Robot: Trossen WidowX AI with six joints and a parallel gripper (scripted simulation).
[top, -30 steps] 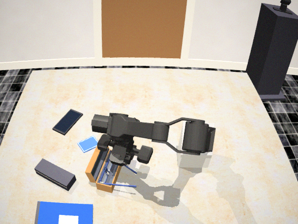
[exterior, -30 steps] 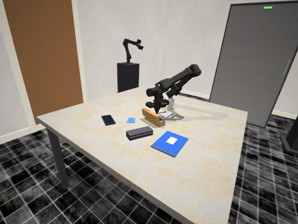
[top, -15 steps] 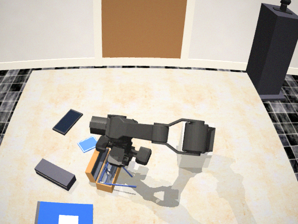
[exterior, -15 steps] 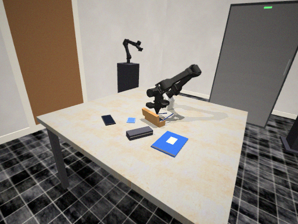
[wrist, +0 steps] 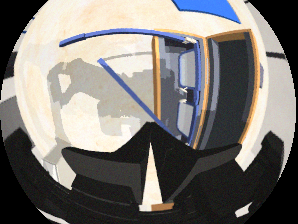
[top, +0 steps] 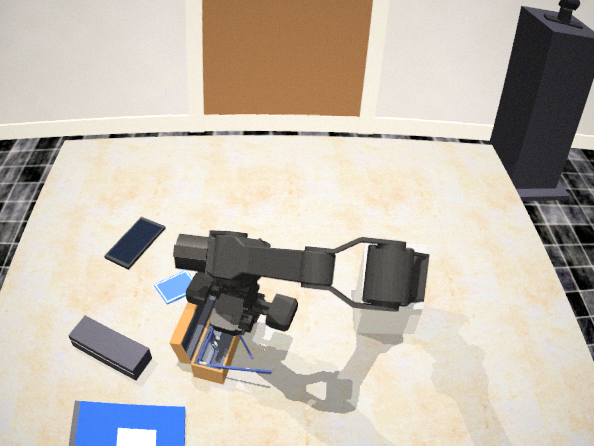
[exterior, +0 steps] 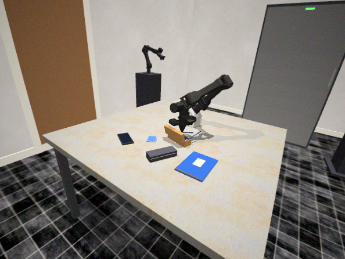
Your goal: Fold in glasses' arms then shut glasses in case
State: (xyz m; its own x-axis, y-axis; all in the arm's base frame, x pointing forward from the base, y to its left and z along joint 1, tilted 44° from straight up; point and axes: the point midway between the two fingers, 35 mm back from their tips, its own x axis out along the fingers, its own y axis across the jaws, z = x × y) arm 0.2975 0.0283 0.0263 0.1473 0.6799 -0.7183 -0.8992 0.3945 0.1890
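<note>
My hand is 60 mm short of the orange glasses case, 10 mm to the left of it and 40 mm above it. Round my hand: grey box 260 mm ahead, 10 mm to the left, 60 mm below; small blue card 130 mm ahead, 150 mm to the right, 80 mm below.
</note>
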